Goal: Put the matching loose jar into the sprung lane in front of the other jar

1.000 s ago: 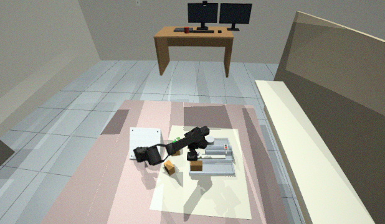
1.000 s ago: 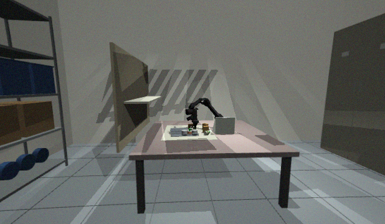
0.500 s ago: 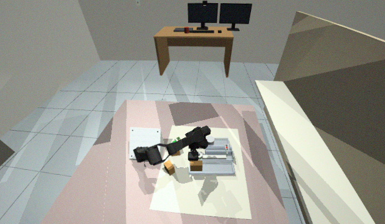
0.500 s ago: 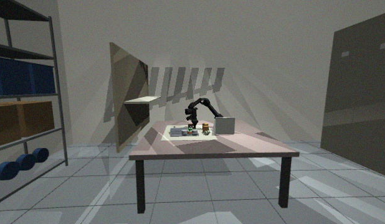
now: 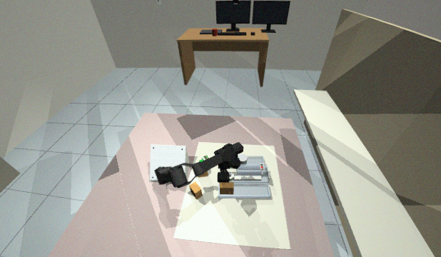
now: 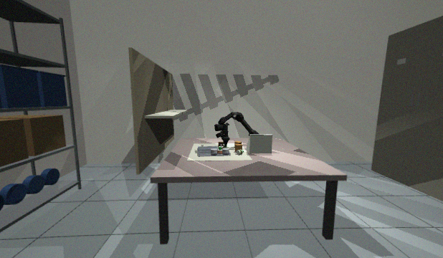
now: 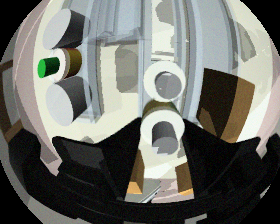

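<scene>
My gripper tip is 15 cm short of the grey lane unit, 2 cm to the right of it and 3 cm above it. Round my gripper tip: small red part (22 cm ahead, 3 cm to the left, 2 cm above).
</scene>
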